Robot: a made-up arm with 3 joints. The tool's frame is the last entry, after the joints.
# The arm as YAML. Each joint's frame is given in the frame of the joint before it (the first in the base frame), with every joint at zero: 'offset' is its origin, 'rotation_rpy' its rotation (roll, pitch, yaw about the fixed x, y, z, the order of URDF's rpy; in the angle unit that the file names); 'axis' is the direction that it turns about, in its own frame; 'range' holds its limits. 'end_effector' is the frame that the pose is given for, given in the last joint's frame.
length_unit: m
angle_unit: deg
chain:
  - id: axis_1
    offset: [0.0, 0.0, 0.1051]
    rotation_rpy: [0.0, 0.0, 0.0]
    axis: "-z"
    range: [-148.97, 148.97]
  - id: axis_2
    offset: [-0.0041, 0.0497, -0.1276]
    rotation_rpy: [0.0, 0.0, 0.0]
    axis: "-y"
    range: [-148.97, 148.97]
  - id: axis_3
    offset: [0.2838, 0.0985, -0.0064]
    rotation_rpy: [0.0, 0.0, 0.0]
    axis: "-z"
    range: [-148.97, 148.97]
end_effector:
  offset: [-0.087, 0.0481, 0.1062]
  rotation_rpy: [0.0, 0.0, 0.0]
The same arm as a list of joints. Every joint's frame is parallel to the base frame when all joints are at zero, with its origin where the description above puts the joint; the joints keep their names.
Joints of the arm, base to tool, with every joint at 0 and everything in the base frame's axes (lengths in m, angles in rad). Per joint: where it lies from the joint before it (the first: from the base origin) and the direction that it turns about. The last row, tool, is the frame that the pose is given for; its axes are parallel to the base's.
axis_1: origin 0 0 0.1051 axis 0 0 -1
axis_2: origin -0.0041 0.0497 -0.1276 axis 0 -1 0
axis_3: origin 0.2838 0.0985 -0.0064 axis 0 0 -1
tool: origin -0.087 0.0481 0.1062
Joint limits (rad, base to tool): -2.6..2.6 -2.6..2.6 -2.6..2.6

